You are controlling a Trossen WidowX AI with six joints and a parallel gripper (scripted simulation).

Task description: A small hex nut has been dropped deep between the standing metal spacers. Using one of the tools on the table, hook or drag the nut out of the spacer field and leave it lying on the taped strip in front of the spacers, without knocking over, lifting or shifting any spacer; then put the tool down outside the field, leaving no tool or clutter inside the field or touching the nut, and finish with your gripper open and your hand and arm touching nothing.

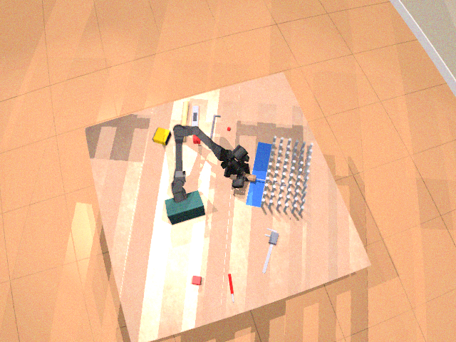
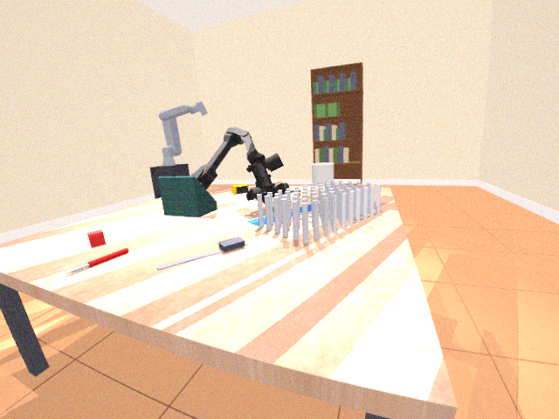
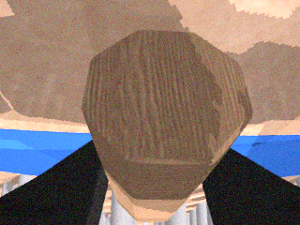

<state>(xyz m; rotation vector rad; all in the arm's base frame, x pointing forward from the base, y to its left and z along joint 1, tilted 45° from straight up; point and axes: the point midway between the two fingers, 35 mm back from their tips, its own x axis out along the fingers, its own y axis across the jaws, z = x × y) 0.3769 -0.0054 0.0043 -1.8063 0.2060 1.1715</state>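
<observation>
Now: gripper tip 70 mm short of the blue taped strip, 10 mm to the right of it and 10 mm above it. The rest, counted from my gripper tip: red-handled screwdriver: 540 mm to the right, 330 mm behind.
</observation>
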